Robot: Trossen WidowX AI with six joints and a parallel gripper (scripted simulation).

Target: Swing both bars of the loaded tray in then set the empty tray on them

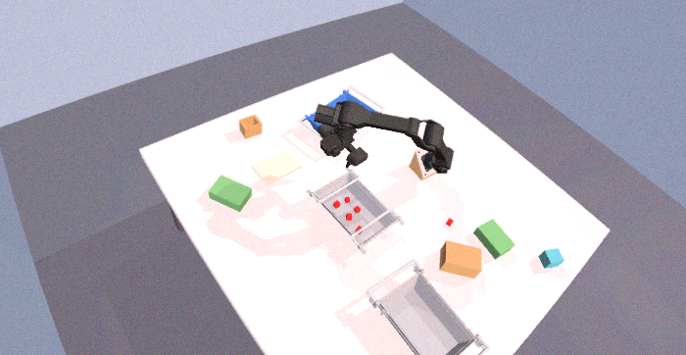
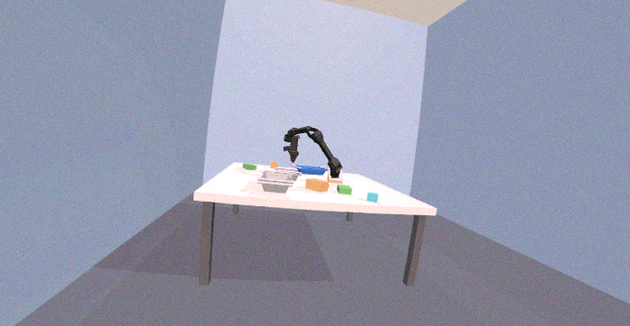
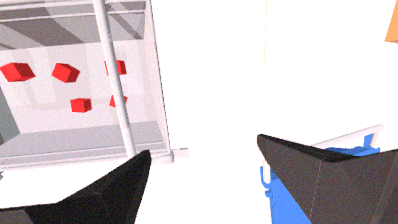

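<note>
Now: the blue tray 21 cm to the right of my gripper tip, 20 cm behind it and 6 cm below it. The rest, counted from my gripper tip: cyan cube 71 cm to the left, 41 cm behind, 9 cm below; then flat sheet 16 cm to the right, 14 cm ahead, 11 cm below; then orange box 50 cm to the left, 12 cm behind, 8 cm below.
</note>
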